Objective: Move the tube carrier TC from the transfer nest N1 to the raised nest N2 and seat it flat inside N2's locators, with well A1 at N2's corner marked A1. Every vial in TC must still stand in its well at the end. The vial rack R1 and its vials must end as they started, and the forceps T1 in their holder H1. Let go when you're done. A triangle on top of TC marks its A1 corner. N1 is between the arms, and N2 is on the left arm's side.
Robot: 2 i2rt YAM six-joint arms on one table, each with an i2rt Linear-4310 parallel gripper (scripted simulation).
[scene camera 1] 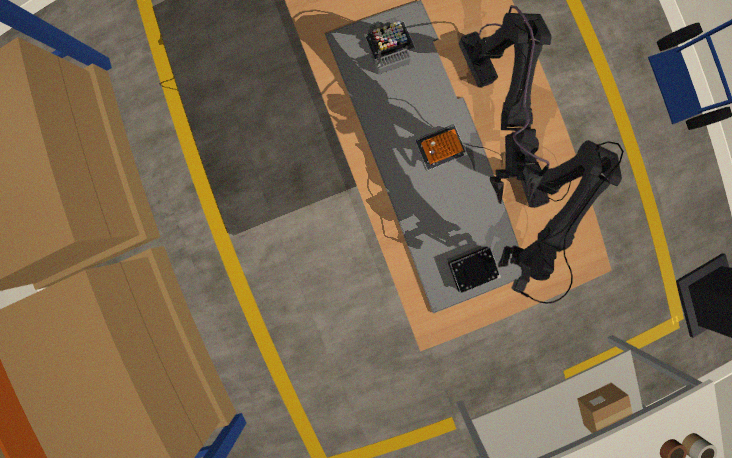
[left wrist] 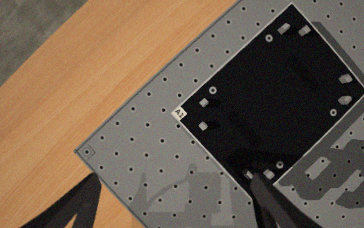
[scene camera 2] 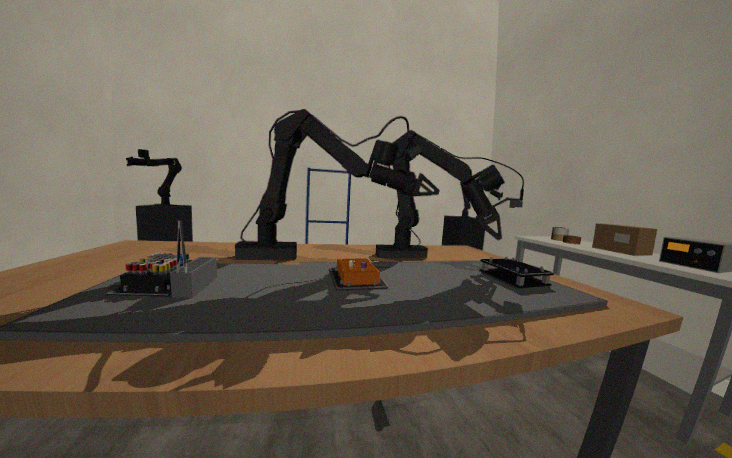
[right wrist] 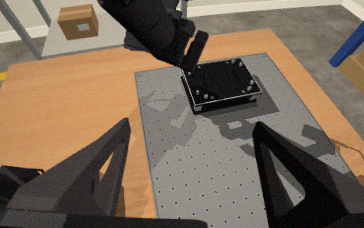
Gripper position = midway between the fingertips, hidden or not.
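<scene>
My left gripper is there in scene camera 2 (scene camera 2: 499,238), and you'd also see it in scene camera 1 (scene camera 1: 510,269), in the left wrist view (left wrist: 174,179) and in the right wrist view (right wrist: 175,55). My right gripper (scene camera 1: 514,202) is in the right wrist view as well, my right gripper (right wrist: 192,125). There's an orange tube carrier TC (scene camera 2: 356,277), but in the left wrist view the orange tube carrier TC is out of frame, and in the right wrist view the orange tube carrier TC is out of frame too. And there's a vial rack R1 (scene camera 2: 147,281).
</scene>
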